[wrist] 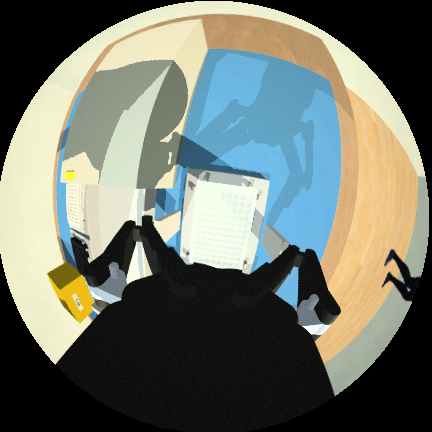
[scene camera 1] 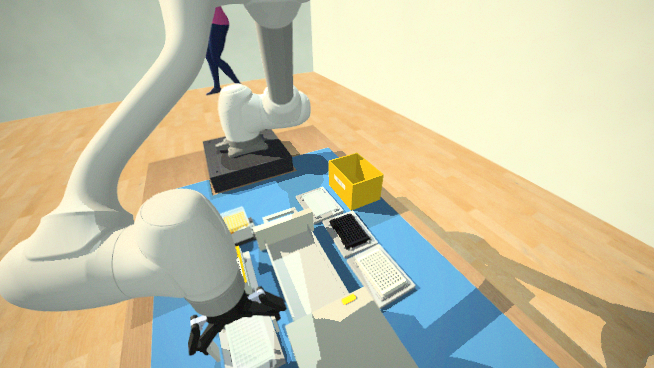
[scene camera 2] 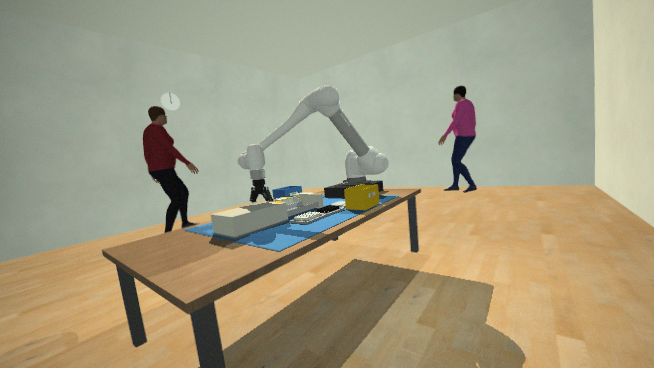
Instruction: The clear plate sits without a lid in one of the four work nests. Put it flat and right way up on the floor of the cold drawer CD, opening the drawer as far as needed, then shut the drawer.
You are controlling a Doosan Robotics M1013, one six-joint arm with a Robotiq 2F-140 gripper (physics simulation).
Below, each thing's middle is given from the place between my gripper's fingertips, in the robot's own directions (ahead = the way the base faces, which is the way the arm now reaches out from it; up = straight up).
My hand is 10 mm above the work nest [wrist: 261, 184]. Round my hand: black plate [scene camera 1: 349, 231]: 380 mm to the left, 180 mm behind; then white plate [scene camera 1: 385, 278]: 380 mm to the left.
